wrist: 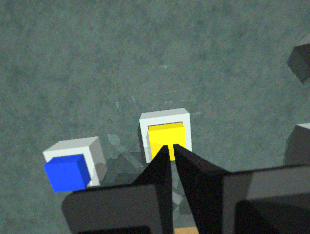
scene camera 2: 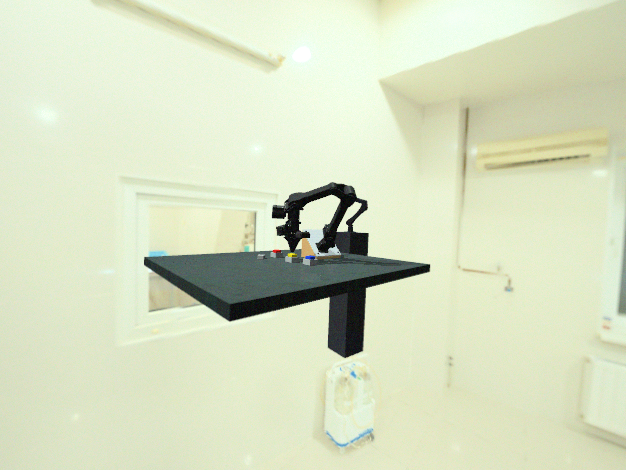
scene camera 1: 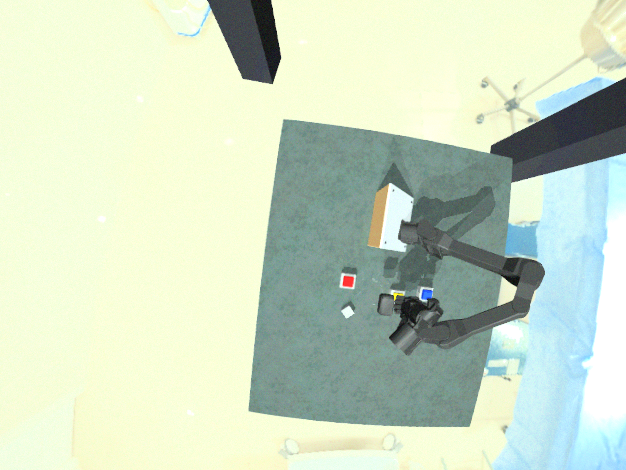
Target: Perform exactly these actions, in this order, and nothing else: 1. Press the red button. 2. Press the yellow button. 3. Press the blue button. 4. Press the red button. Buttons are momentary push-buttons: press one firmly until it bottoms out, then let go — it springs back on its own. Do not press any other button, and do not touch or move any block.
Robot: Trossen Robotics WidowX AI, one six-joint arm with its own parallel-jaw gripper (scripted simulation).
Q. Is my gripper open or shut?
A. Shut.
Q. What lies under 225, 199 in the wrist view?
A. My gripper.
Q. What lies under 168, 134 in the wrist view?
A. A yellow button.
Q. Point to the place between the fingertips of my gripper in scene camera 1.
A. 399, 299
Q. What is my gripper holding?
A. Nothing.
